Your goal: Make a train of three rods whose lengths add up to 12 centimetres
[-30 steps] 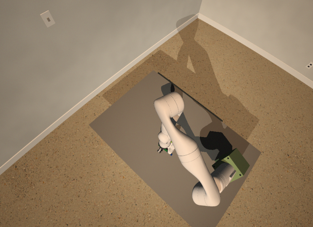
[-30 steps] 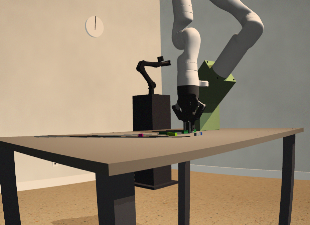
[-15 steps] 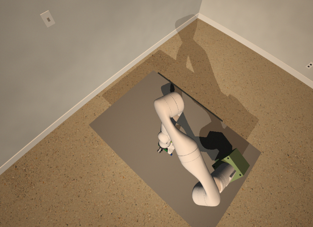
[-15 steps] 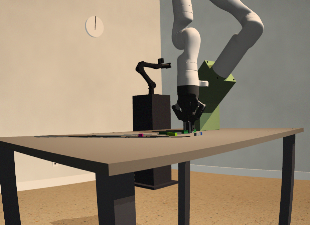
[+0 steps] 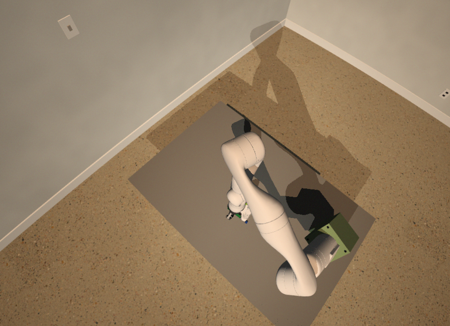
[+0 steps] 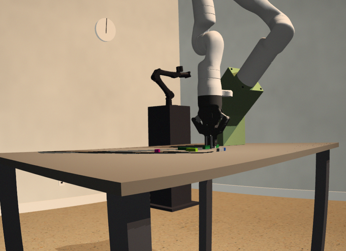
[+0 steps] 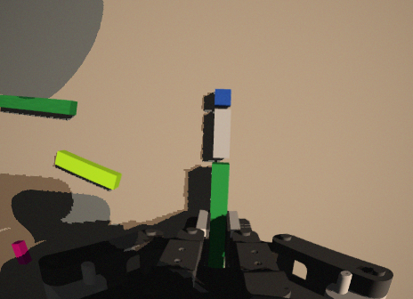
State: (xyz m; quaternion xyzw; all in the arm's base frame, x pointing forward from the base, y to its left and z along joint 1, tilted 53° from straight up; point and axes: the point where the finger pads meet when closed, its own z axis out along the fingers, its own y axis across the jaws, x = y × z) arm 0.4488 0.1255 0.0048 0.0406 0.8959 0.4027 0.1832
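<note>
Right now my hand is 60 mm past the grey rod and 30 mm above it. Round my hand: blue rod (80 mm behind, 30 mm below, 10 mm to the right); then lime rod (90 mm to the right, 30 mm below, 20 mm behind); then green rod (10 mm below).
</note>
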